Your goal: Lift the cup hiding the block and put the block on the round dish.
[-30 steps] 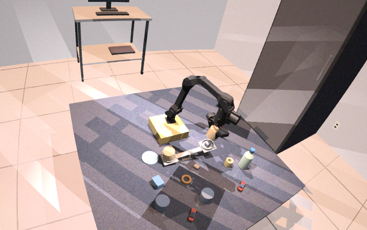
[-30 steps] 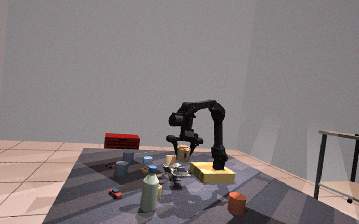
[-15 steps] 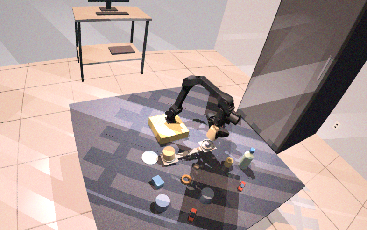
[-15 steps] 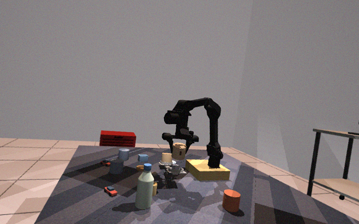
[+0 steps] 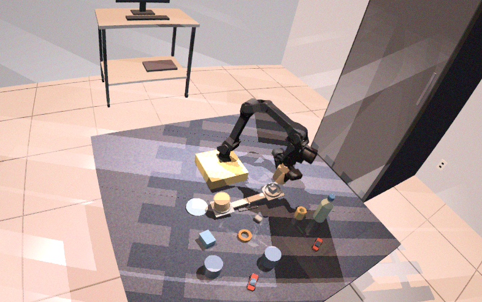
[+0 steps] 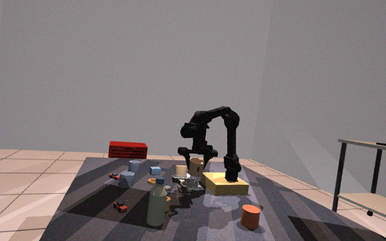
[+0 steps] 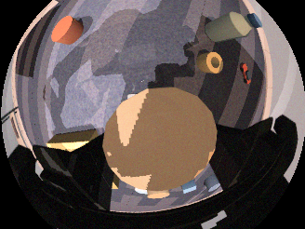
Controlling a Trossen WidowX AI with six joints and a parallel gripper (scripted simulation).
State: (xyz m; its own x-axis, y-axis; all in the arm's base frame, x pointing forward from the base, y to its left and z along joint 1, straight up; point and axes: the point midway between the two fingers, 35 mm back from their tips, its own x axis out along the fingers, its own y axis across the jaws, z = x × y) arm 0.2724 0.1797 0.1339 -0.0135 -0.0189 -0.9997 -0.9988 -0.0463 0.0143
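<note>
Now: the grey block 10 mm ahead of my gripper tip, 30 mm to the right of it and 70 mm below it. Also, from my gripper tip: green bottle (180 mm ahead, 180 mm to the left, 40 mm below); yellow spool (140 mm ahead, 80 mm to the left, 130 mm below); grey balance (20 mm ahead, 150 mm to the right, 120 mm below).
</note>
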